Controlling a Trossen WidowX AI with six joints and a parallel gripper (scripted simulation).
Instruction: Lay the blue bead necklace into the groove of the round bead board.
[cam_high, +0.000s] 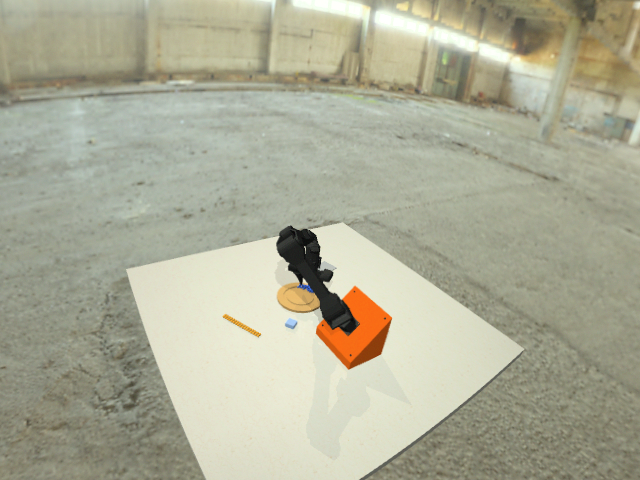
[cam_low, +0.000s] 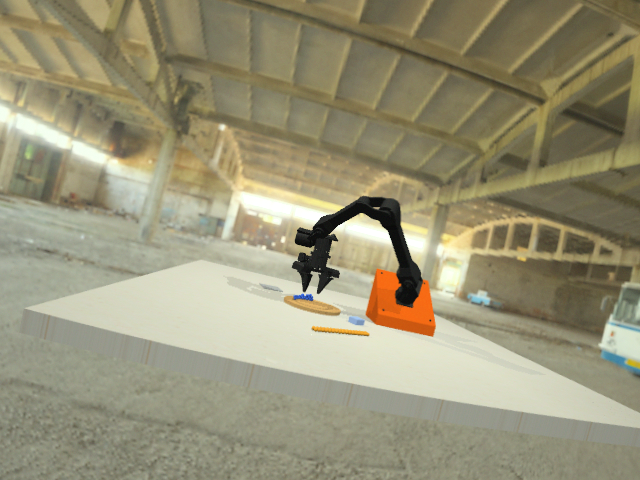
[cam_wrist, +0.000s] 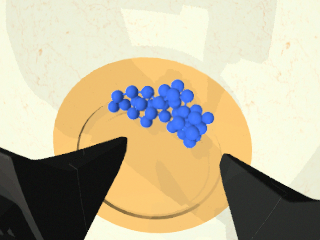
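Right now my gripper tip is 40 mm to the right of the round tan bead board, 30 mm above it and 10 mm past it. Round my gripper tip: flat grey tile: 180 mm to the right, 150 mm ahead, 40 mm below; small light-blue block: 160 mm to the left, 150 mm behind, 30 mm below.
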